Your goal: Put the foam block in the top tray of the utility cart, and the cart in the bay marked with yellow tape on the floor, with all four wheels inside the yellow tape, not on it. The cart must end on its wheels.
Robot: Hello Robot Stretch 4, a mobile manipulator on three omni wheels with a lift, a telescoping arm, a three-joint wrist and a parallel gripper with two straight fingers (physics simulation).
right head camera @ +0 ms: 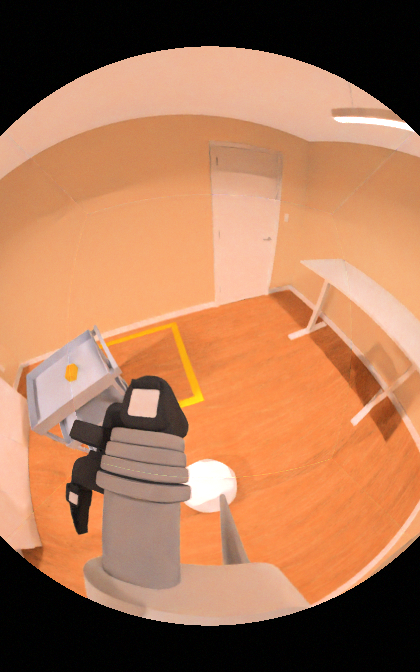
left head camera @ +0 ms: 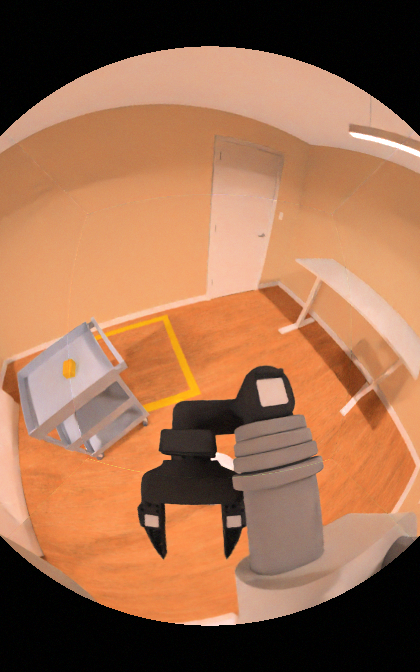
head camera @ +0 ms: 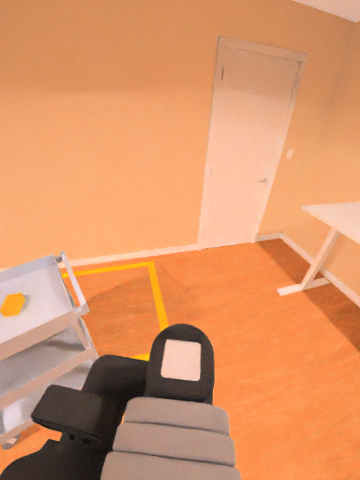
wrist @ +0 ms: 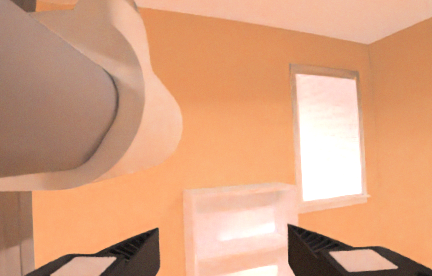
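The yellow foam block (head camera: 13, 304) (left head camera: 69, 369) (right head camera: 71, 372) lies in the top tray of the grey utility cart (head camera: 37, 335) (left head camera: 80, 404) (right head camera: 75, 404). The cart stands upright at the left, by the left part of the yellow tape bay (head camera: 158, 295) (left head camera: 181, 355) (right head camera: 186, 360), and hides the bay's left side. Its two near wheels show in the left head view, outside the tape; the far wheels are hidden. My gripper (left head camera: 196, 556) (wrist: 223, 246) is open and empty, nearer to me than the cart and apart from it. Its fingers are out of the head camera view.
A white table (head camera: 340, 215) (left head camera: 360, 295) (right head camera: 360, 287) stands along the right wall. A door (head camera: 255, 140) is in the back wall. A pale cabinet (right head camera: 10, 450) stands at the left edge. A white round object (right head camera: 210, 485) is low beside my arm.
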